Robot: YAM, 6 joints.
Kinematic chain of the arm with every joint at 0, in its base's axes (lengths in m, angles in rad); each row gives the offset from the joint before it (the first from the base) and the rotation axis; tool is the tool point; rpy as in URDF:
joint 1: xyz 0 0 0.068 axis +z
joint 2: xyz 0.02 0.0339 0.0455 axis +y
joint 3: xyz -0.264 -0.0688 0 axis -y
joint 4: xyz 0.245 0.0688 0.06 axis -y
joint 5: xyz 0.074 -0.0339 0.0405 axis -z
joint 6: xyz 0.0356 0 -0.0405 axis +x
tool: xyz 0 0 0 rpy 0 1.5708 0
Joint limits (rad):
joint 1: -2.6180..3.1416
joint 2: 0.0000..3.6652
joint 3: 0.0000..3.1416
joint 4: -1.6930..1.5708
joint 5: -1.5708..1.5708
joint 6: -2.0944..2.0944
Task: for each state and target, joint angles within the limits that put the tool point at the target. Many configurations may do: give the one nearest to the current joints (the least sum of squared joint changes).
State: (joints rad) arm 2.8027 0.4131 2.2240 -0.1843 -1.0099 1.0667
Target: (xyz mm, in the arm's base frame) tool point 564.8 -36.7 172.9
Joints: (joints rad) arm 3.1371 0.0000 2.8564 -0.3234 -1.2841 1.0667
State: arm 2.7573 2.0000 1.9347 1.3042 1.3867 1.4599
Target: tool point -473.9 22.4 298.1
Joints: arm 3.1416 2.1508 1.4977 1.3467 0.6807 1.4599
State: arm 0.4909 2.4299 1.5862 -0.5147 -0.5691 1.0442
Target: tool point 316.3 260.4 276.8
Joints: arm 0.6388 1.8573 1.5859 -0.6488 -0.6121 1.0442
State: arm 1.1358 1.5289 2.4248 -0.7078 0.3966 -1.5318
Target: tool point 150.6 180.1 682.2
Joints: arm 0.9236 1.7578 2.7436 -0.2545 0.3304 -1.5318
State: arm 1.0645 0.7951 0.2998 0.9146 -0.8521 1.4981
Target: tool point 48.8 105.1 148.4
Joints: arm 0.8342 0.5006 0.0000 0.1710 -1.3159 1.4981
